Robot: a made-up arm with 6 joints. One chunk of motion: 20 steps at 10 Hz.
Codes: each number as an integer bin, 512 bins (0 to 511) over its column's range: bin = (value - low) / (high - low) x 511, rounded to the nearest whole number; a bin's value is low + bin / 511 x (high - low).
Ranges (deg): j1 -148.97..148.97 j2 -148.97..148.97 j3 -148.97..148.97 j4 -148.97..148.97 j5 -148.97..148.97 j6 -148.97..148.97
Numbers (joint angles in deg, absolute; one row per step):
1: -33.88 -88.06 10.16 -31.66 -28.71 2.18
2: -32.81 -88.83 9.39 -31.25 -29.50 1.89
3: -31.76 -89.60 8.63 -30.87 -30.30 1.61
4: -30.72 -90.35 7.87 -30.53 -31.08 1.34
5: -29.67 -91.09 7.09 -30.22 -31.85 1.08
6: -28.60 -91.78 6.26 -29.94 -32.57 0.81
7: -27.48 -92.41 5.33 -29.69 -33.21 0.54
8: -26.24 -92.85 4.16 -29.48 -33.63 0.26
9: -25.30 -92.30 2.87 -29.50 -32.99 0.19
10: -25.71 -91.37 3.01 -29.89 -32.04 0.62
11: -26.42 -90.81 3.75 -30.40 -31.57 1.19
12: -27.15 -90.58 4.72 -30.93 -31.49 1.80
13: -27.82 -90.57 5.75 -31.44 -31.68 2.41
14: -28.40 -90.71 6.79 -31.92 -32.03 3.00
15: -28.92 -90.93 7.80 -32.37 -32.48 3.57
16: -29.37 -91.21 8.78 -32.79 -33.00 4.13
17: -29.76 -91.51 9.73 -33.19 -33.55 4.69
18: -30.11 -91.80 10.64 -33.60 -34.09 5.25
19: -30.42 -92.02 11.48 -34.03 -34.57 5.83
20: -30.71 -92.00 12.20 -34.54 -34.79 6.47
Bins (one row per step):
1: 197 104 273 201 206 259
2: 199 103 272 202 205 259
3: 201 102 270 203 204 258
4: 203 101 269 203 202 258
5: 205 99 268 204 201 257
6: 206 98 266 204 200 257
7: 208 97 265 205 199 256
8: 210 96 263 205 198 256
9: 212 97 260 205 199 256
10: 211 99 261 204 201 257
11: 210 100 262 203 201 258
12: 209 100 264 202 201 259
13: 208 100 265 202 201 260
14: 207 100 267 201 201 261
15: 206 100 269 200 200 262
16: 205 99 271 199 199 263
17: 204 99 272 199 198 264
18: 204 98 274 198 197 265
19: 203 98 275 197 196 265
20: 203 98 276 196 196 267

